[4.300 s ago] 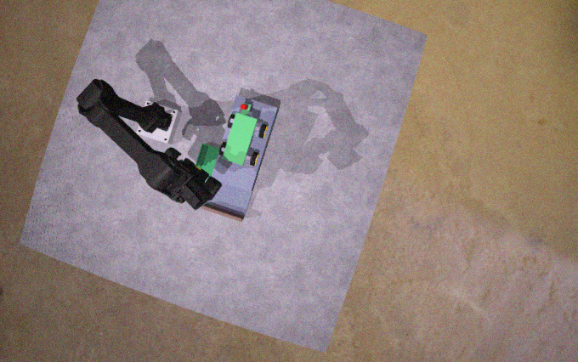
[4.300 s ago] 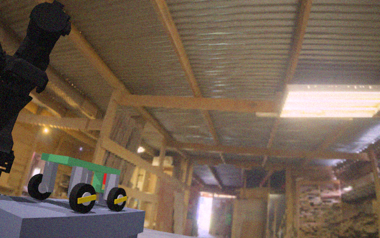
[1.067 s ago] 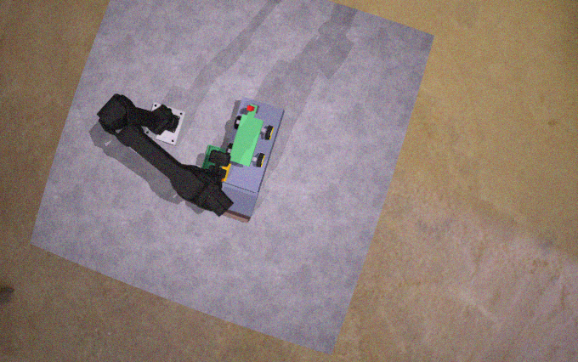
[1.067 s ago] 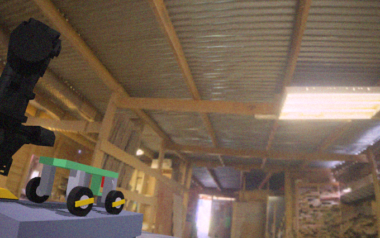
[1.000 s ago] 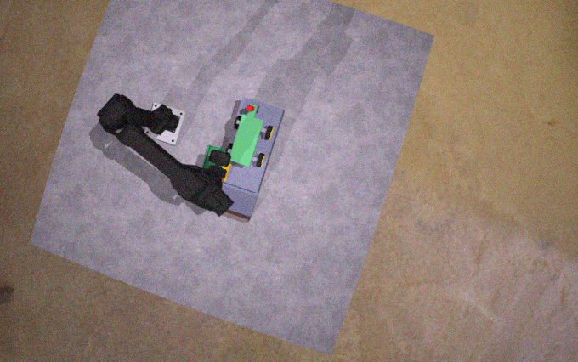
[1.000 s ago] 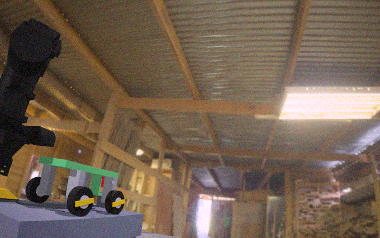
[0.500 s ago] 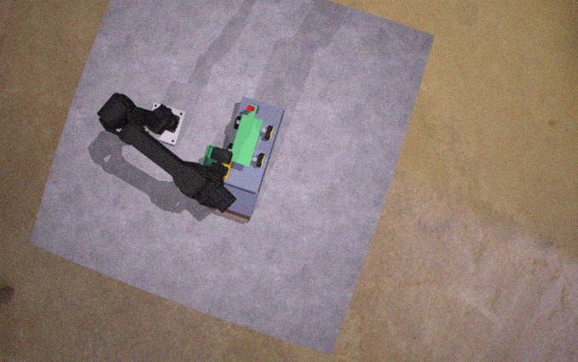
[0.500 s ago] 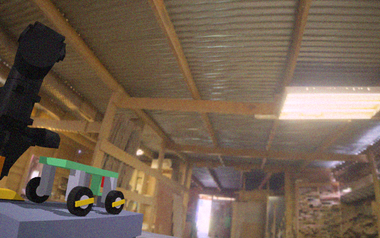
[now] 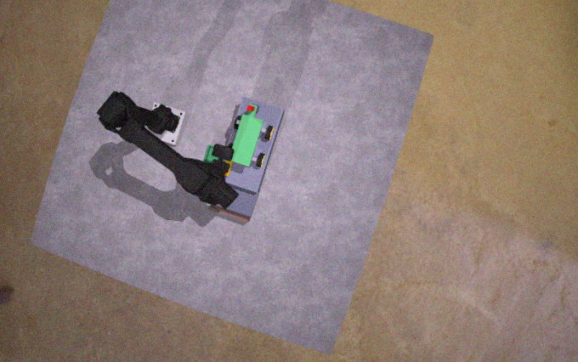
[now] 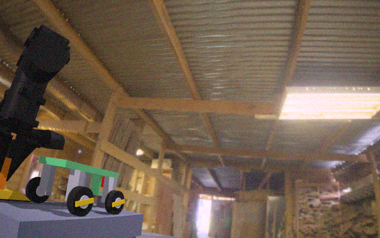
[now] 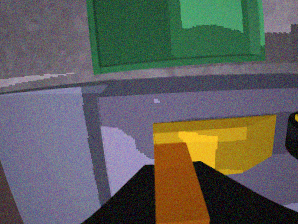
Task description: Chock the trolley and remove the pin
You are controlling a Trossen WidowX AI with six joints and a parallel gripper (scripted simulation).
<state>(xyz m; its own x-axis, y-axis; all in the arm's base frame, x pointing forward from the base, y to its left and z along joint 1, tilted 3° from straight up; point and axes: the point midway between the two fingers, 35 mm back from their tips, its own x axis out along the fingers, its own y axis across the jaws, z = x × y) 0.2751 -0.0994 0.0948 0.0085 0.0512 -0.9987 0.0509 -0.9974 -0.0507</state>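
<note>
The stop pin lies 2 cm ahead of my gripper tip, 24 cm to the left of it and 4 cm above it. From my gripper tip the other things lie so: trolley (4 cm ahead, 13 cm to the left, 2 cm above); green tray (7 cm behind, 2 cm to the left, 10 cm below); yellow chock (2 cm to the left, 1 cm below).
</note>
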